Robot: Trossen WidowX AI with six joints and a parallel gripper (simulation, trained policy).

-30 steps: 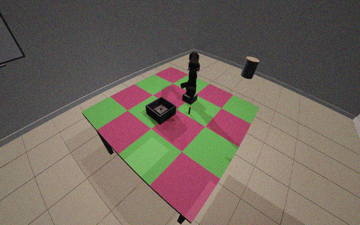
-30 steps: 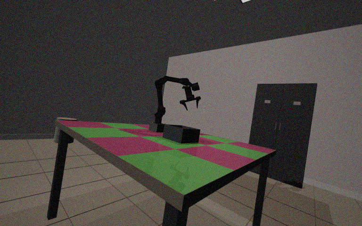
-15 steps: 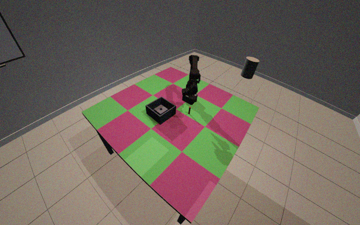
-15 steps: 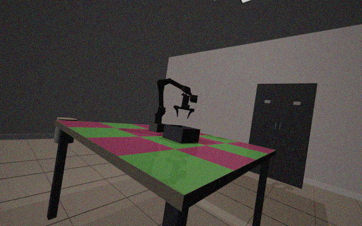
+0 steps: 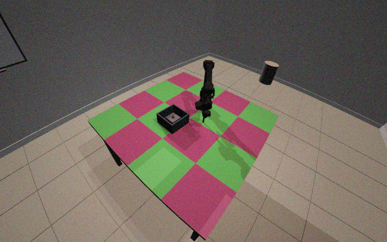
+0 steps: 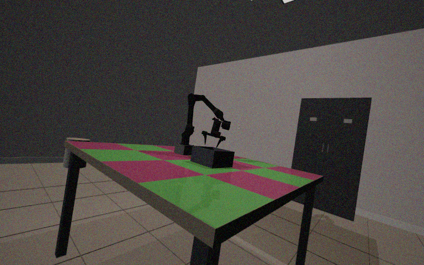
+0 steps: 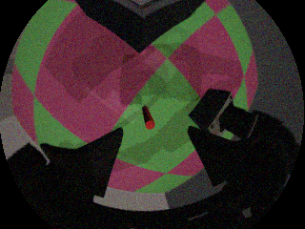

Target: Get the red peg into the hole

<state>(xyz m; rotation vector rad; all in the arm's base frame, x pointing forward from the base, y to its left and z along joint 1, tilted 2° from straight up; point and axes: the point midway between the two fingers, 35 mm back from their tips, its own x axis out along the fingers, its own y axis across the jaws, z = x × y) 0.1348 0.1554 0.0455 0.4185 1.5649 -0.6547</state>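
Now: the red peg 10 mm ahead of my gripper tip and 50 mm below it. From my gripper tip the other things lie so: grey plate (220 mm ahead, 150 mm to the right, 50 mm below); dark box (220 mm ahead, 150 mm to the right, 60 mm below).
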